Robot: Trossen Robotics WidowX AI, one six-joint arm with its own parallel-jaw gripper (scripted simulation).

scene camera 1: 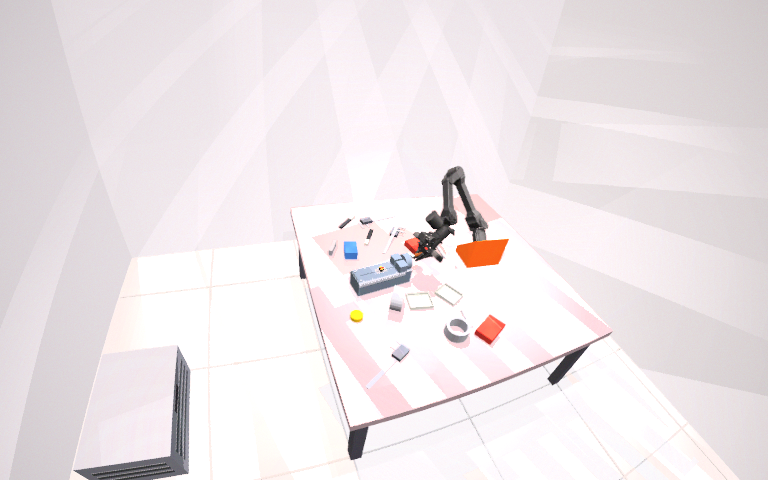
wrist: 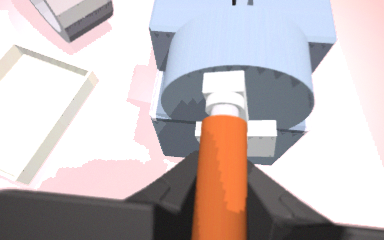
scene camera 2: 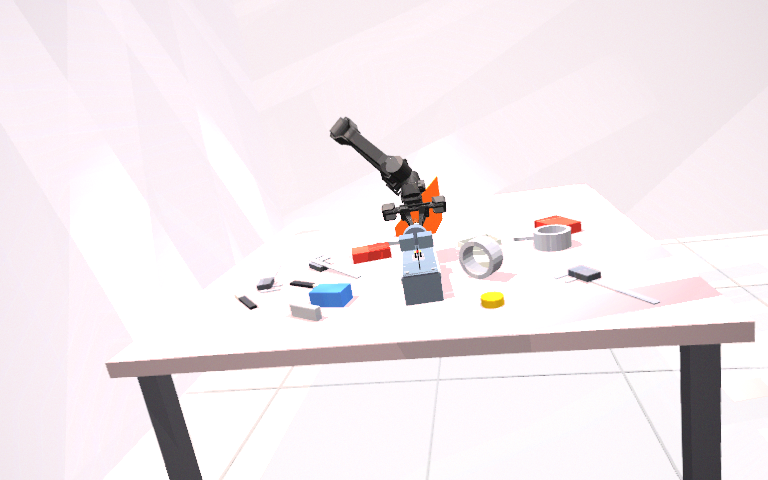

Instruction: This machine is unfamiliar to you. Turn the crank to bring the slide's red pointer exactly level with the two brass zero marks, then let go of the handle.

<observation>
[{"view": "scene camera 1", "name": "slide machine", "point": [397, 271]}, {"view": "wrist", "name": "gripper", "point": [216, 162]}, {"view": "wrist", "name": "slide machine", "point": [278, 53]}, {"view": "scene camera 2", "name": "gripper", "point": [417, 233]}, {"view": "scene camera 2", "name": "blue block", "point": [334, 295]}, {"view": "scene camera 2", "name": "grey block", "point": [493, 251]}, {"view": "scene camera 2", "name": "grey block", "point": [549, 238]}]
</observation>
